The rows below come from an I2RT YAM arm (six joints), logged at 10 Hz.
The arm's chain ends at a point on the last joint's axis. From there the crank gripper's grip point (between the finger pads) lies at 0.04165 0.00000 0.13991 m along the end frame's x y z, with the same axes.
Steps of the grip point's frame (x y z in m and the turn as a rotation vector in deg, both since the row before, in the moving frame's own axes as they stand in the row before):
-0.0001, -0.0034, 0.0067, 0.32, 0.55, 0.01
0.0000, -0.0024, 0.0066, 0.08, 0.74, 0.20
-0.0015, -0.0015, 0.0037, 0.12, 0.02, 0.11
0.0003, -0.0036, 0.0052, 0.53, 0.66, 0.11
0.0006, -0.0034, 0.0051, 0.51, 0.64, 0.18
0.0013, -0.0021, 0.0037, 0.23, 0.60, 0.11
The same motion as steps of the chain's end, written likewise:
-0.0014, -0.0026, 0.0071, 0.32, 0.55, 0.01
-0.0018, -0.0024, 0.0071, 0.08, 0.74, 0.20
-0.0015, -0.0013, 0.0037, 0.12, 0.02, 0.11
-0.0013, -0.0024, 0.0057, 0.53, 0.66, 0.11
-0.0010, -0.0023, 0.0056, 0.51, 0.64, 0.18
-0.0002, -0.0016, 0.0041, 0.23, 0.60, 0.11

